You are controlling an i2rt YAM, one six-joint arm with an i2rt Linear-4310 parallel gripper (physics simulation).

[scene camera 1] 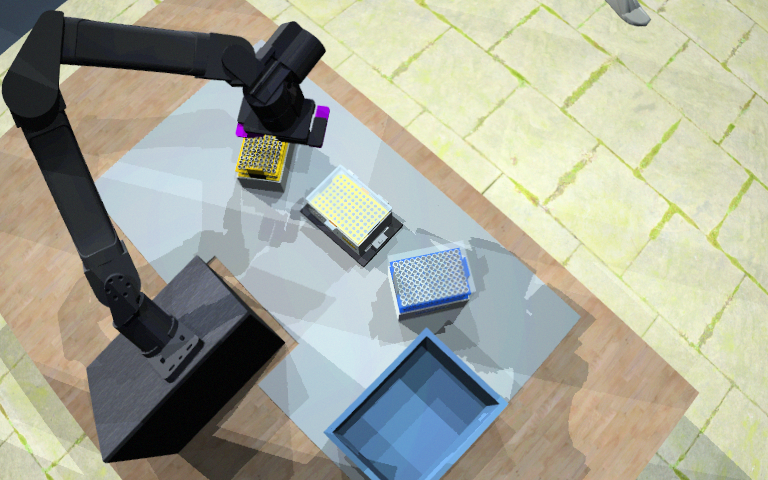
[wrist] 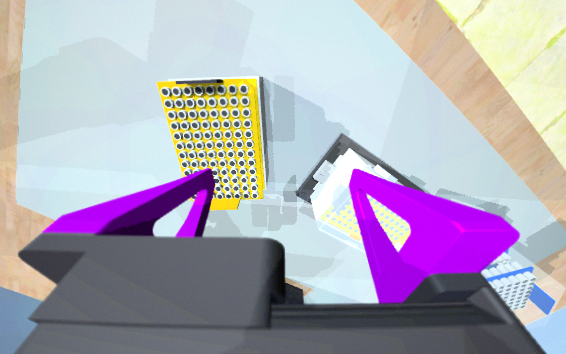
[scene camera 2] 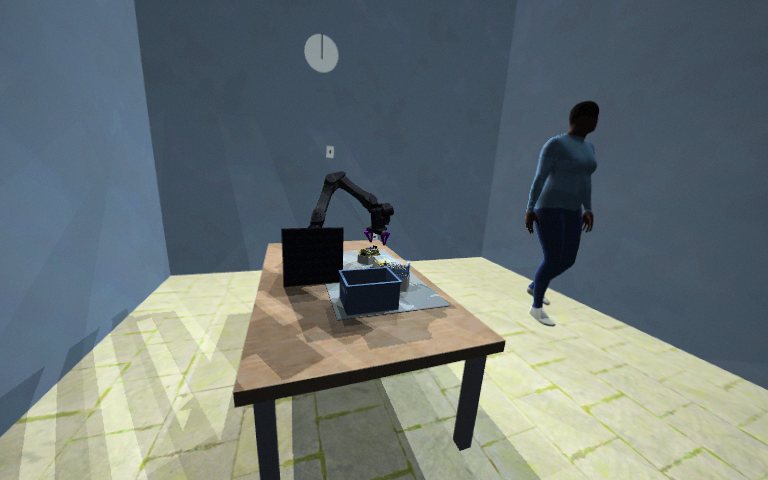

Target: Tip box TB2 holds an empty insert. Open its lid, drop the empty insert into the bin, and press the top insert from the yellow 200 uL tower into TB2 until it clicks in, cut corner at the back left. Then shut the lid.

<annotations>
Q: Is my gripper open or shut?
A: Open.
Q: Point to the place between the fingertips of my gripper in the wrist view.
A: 282, 176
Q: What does my gripper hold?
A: Nothing.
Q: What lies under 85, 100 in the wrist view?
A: A grey mat.
</annotations>
